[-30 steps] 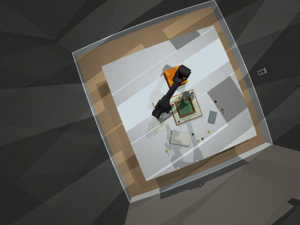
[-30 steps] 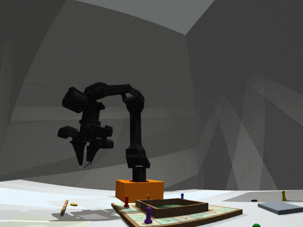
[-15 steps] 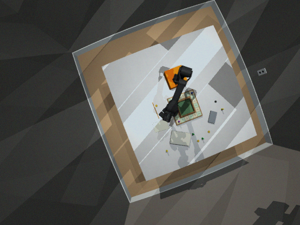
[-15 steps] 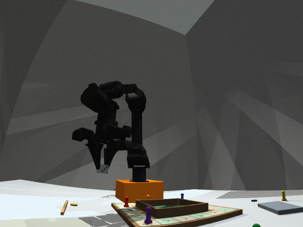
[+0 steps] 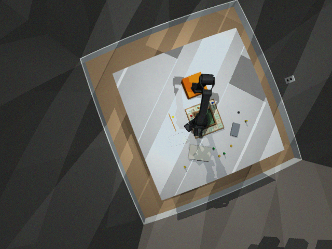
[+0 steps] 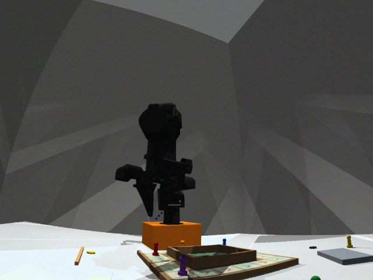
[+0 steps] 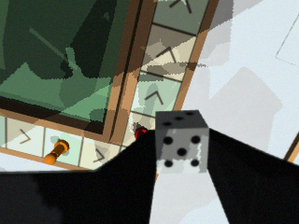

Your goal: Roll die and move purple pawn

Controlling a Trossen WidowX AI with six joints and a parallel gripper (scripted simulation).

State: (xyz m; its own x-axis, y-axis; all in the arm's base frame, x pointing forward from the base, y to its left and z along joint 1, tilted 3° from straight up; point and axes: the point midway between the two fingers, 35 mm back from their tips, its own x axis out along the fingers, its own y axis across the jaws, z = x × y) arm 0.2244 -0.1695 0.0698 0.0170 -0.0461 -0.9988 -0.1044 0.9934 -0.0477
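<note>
The purple pawn is 13 cm ahead of my gripper tip, 1 cm to the right of it and 8 cm below it. From my gripper tip the other things lie so: grey die right at my gripper tip; then red pawn 5 cm behind, 3 cm to the left, 8 cm below; then orange pawn 7 cm behind, 12 cm to the left, 8 cm below.
</note>
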